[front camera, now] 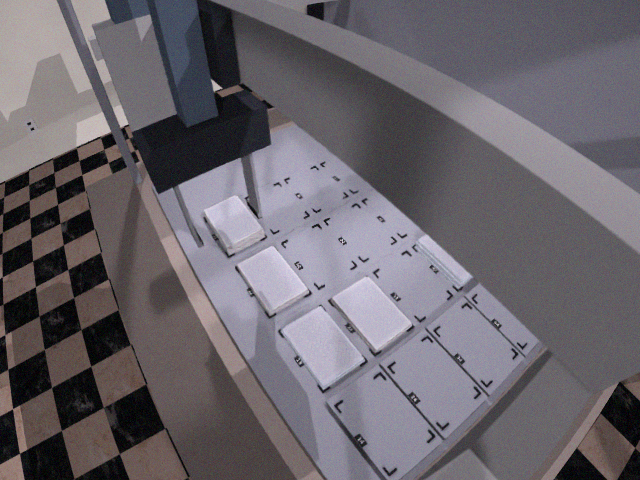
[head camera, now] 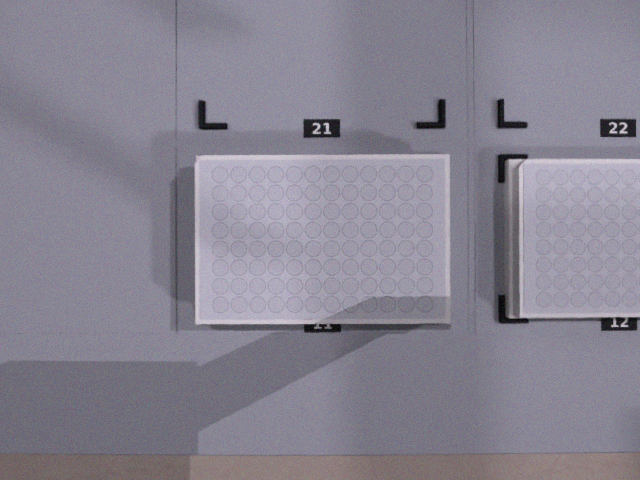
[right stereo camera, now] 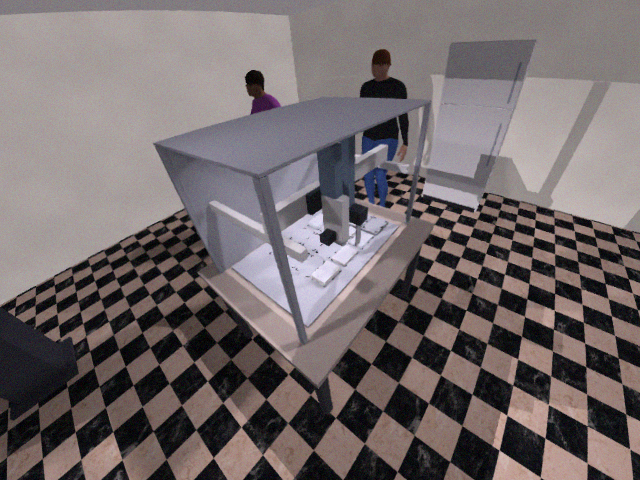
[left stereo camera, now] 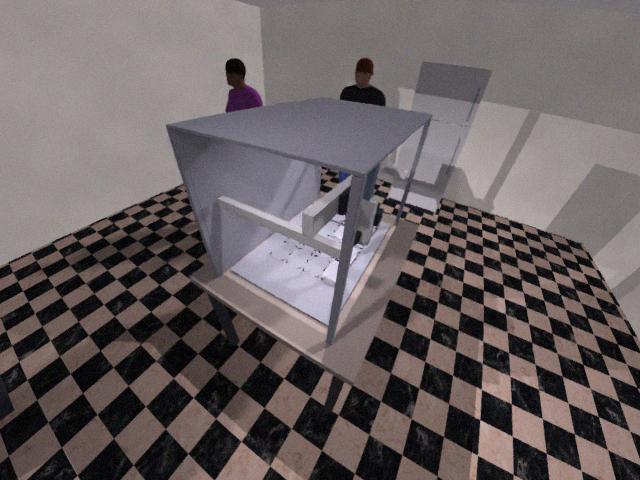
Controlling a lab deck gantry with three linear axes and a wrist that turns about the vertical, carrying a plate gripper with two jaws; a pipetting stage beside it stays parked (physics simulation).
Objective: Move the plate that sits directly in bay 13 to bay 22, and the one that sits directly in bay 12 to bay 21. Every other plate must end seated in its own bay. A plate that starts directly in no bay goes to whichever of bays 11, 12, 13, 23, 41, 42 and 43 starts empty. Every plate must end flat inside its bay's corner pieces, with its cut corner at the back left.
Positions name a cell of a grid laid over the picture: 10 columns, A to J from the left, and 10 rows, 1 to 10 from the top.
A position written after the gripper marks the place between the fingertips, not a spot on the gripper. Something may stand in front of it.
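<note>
The front camera has the gripper (front camera: D5), along with a white stack (front camera: D5) and a bay 22 (front camera: F6). On the head camera you get the stack (head camera: E5) and bay 22 again (head camera: I2). There's a frame post (right stereo camera: E4), and the left stereo camera shows that post (left stereo camera: F4) as well as an enclosure roof (left stereo camera: F3).
</note>
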